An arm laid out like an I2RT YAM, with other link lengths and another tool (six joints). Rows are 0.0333 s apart.
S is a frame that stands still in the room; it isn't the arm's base.
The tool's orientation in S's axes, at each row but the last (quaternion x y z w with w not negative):
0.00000 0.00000 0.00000 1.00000
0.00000 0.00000 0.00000 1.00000
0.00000 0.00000 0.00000 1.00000
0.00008 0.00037 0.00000 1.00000
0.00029 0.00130 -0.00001 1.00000
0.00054 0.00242 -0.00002 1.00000
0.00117 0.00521 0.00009 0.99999
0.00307 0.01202 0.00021 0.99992
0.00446 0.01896 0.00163 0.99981
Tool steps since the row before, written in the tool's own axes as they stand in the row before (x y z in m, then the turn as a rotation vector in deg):
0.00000 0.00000 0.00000 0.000 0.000 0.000
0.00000 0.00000 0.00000 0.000 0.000 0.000
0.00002 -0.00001 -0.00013 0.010 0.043 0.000
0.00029 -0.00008 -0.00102 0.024 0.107 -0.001
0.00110 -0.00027 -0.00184 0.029 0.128 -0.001
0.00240 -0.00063 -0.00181 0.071 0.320 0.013
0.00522 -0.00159 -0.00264 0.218 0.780 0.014
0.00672 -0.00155 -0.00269 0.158 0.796 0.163
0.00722 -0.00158 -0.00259 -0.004 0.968 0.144
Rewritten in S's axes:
0.00000 0.00000 0.00000 0.000 0.000 0.000
0.00000 0.00000 0.00000 0.000 0.000 0.000
0.00002 -0.00001 -0.00013 0.010 0.043 0.000
0.00029 -0.00008 -0.00102 0.024 0.107 -0.001
0.00110 -0.00027 -0.00184 0.029 0.128 -0.001
0.00239 -0.00063 -0.00182 0.071 0.320 0.013
0.00519 -0.00158 -0.00270 0.218 0.780 0.014
0.00665 -0.00153 -0.00286 0.162 0.795 0.164
0.00712 -0.00153 -0.00288 -0.002 0.967 0.153

